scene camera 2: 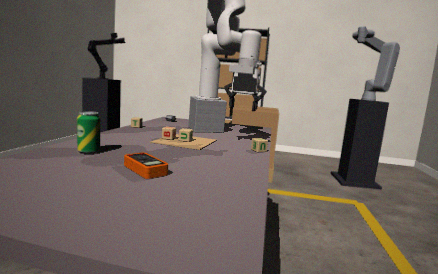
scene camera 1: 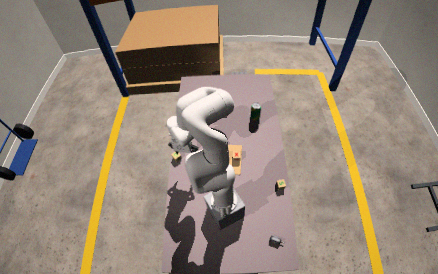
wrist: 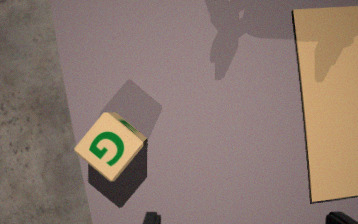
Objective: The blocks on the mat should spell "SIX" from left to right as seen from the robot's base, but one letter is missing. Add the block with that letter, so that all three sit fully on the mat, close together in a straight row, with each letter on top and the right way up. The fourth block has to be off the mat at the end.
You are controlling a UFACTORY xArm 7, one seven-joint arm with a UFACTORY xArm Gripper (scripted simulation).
The pictures show: my gripper and a tan mat.
